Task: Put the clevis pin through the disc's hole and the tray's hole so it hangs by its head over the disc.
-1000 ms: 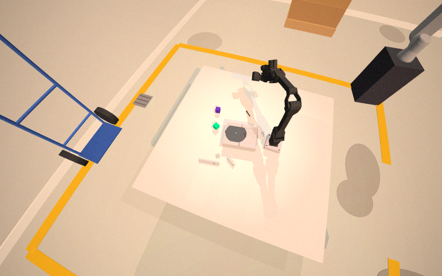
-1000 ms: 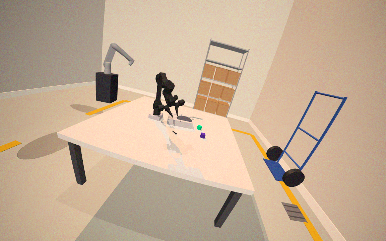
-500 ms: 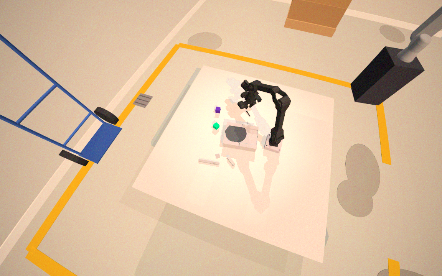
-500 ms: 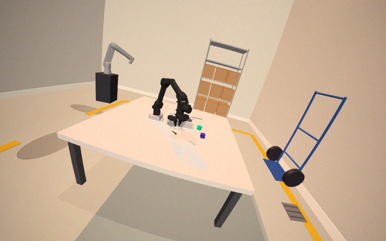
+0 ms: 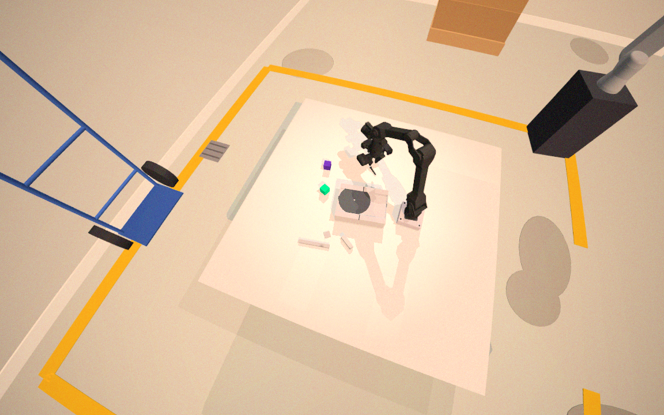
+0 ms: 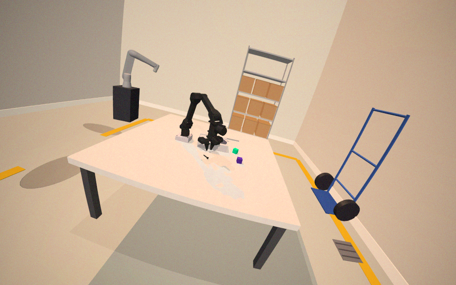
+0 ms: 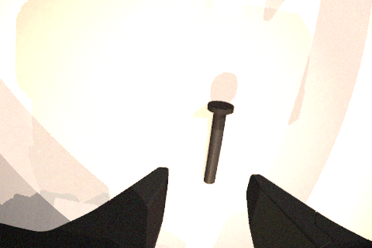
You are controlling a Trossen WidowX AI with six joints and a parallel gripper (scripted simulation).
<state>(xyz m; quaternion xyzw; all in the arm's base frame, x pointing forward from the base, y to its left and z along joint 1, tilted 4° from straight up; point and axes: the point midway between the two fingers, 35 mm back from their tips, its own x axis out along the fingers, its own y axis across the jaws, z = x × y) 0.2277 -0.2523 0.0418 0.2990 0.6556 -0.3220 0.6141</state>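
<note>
My gripper tip is now 60 mm above the clevis pin and 10 mm past it. From my gripper tip the other things lie so: pale rimmed tray: 240 mm to the left, 20 mm below, 20 mm ahead; aluminium disc: 230 mm to the left, 60 mm ahead, 10 mm below; purple cube: 250 mm ahead, 40 mm below, 20 mm to the left.
</note>
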